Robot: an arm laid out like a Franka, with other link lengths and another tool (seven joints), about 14 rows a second.
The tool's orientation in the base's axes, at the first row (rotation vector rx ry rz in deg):
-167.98, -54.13, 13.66
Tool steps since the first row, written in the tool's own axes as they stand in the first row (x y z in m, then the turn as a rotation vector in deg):
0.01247, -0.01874, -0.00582, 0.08, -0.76, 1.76
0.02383, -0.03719, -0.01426, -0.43, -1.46, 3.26
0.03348, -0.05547, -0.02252, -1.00, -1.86, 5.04
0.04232, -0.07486, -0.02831, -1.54, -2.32, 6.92
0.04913, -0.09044, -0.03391, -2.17, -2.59, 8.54
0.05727, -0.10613, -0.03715, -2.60, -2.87, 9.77
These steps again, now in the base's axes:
0.00014, 0.02248, 0.00593, -0.66, 0.67, -1.67
-0.00001, 0.04407, 0.01456, -1.71, 0.94, -3.02
-0.00147, 0.06453, 0.02321, -2.69, 0.94, -4.66
-0.00462, 0.08542, 0.02965, -3.69, 1.00, -6.40
-0.00722, 0.10203, 0.03579, -4.62, 0.85, -7.89
-0.00921, 0.11951, 0.03944, -5.32, 0.83, -9.02

